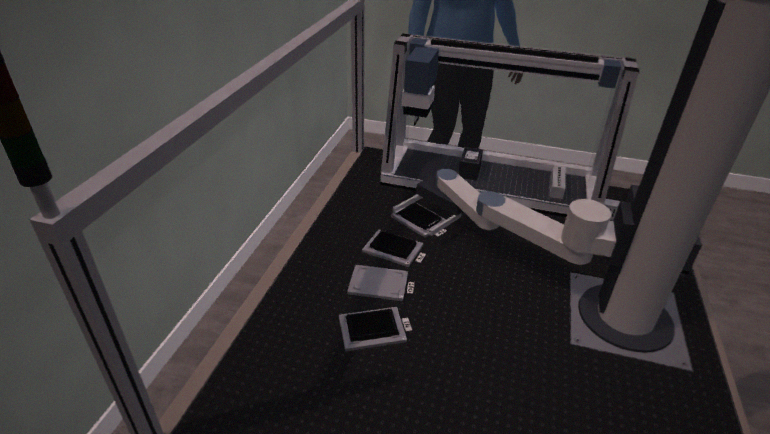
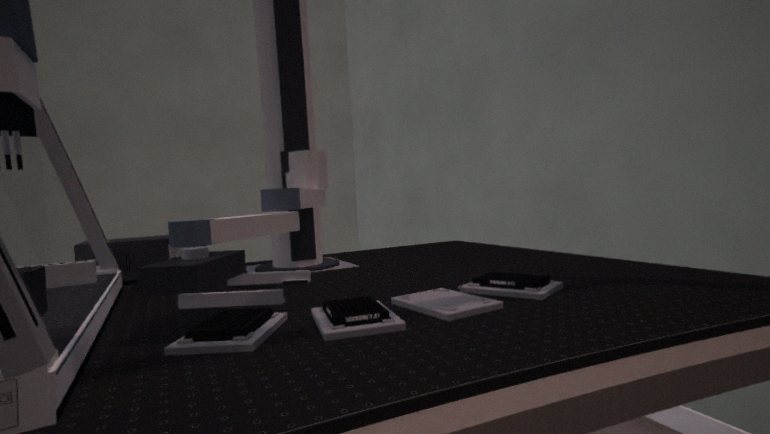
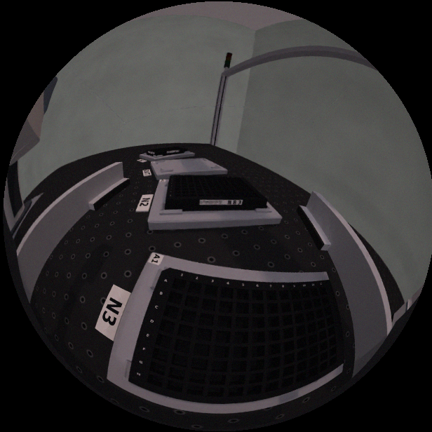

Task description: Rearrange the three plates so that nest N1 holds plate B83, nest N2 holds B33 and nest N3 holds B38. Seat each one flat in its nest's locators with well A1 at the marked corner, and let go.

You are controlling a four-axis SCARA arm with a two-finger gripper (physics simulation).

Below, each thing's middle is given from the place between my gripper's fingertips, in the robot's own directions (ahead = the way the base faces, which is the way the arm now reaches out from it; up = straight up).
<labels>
My gripper is now 100 mm to the left of the plate B33 (image 2: 224, 325), 50 mm above it and 10 mm past it. From my hand the other things lie so: nest N2 (image 2: 320, 318): 80 mm to the left, 60 mm below, 40 mm ahead; then out nest (image 2: 428, 302): 250 mm to the left, 60 mm below, 40 mm ahead; then nest N3 (image 2: 261, 334): 100 mm to the right, 60 mm below, 10 mm behind.
</labels>
